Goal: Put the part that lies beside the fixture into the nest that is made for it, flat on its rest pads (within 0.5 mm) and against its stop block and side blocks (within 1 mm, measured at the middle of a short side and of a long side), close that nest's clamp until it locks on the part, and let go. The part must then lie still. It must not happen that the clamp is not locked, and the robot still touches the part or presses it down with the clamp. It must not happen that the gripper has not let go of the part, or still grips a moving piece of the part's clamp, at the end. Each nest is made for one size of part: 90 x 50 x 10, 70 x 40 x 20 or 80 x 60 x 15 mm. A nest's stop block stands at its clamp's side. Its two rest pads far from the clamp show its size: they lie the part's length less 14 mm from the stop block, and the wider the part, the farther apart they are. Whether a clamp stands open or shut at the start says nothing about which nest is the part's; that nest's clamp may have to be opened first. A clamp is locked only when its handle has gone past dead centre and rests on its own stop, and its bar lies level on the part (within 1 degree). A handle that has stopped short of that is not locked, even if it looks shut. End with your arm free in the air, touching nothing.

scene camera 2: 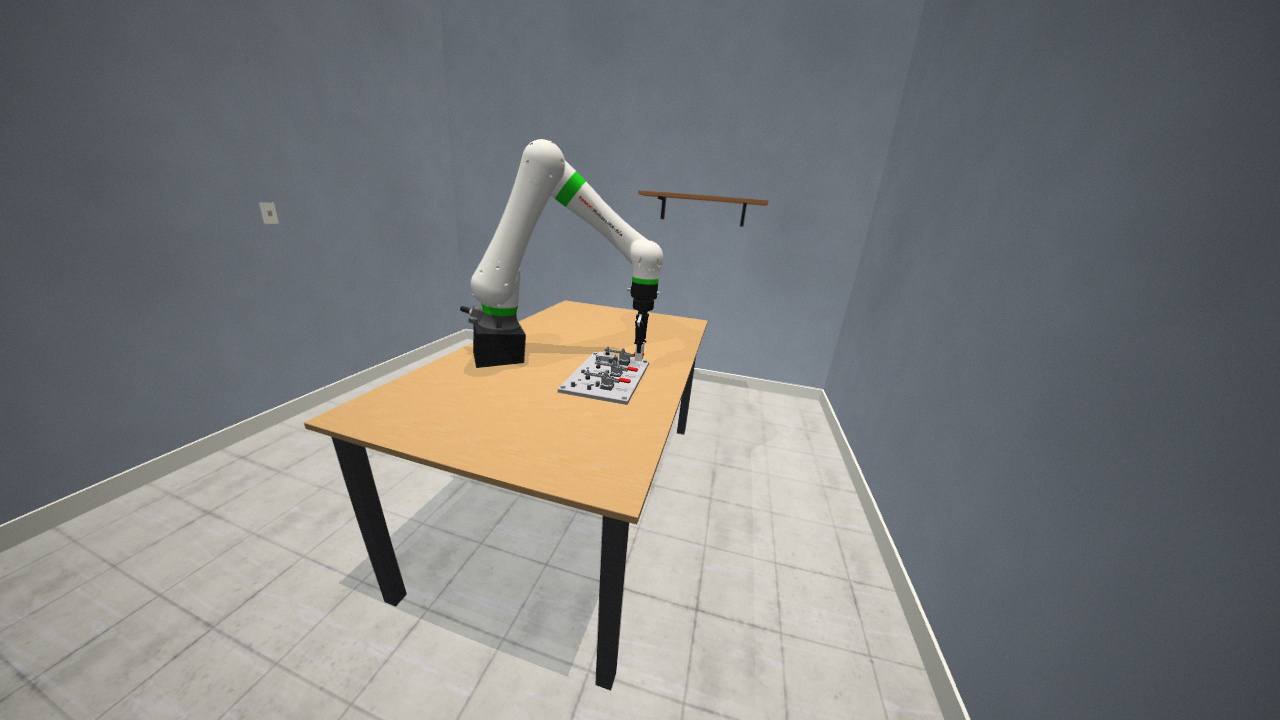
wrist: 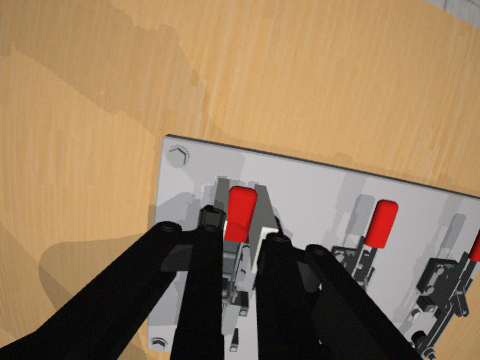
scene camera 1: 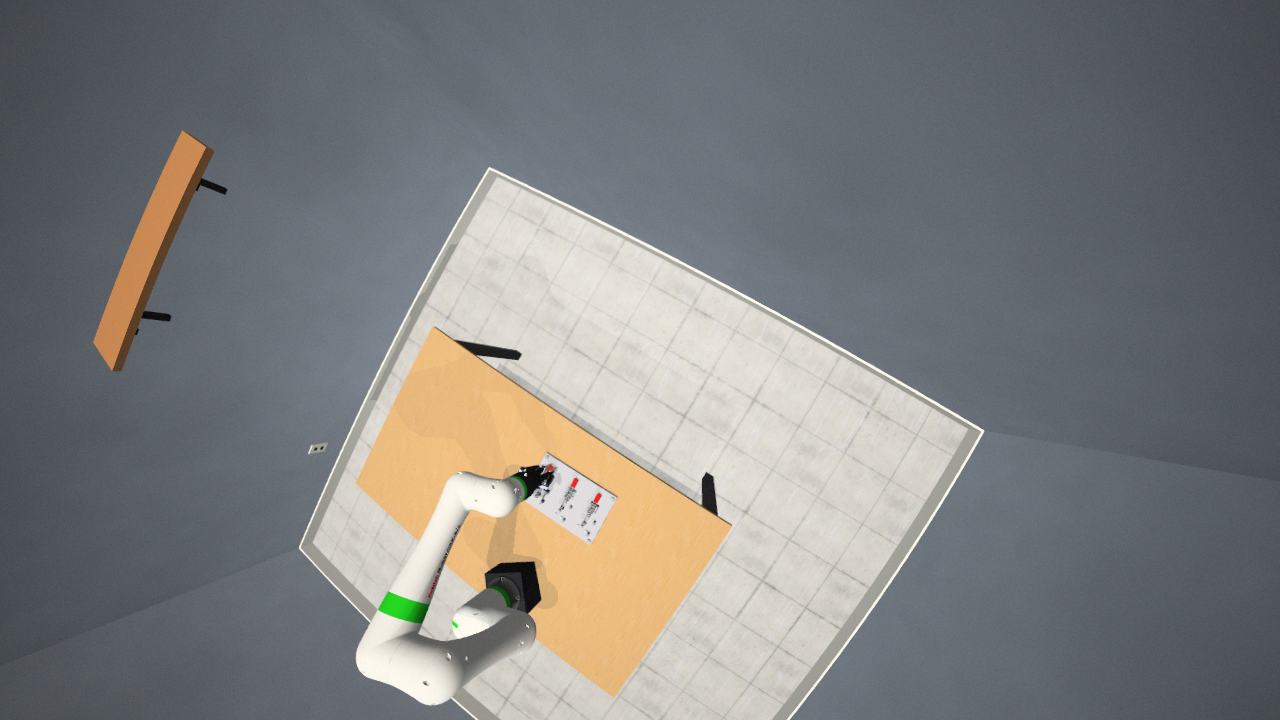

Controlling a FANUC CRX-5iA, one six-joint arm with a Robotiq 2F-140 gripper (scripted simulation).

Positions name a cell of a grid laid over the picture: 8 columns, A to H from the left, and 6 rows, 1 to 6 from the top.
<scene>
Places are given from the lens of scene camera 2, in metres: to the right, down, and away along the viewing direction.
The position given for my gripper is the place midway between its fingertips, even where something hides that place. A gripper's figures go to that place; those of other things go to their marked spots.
my gripper (scene camera 2: D3): 0.00, 0.00, 1.39
fixture plate (scene camera 2: D4): -0.08, 0.11, 1.17
</scene>
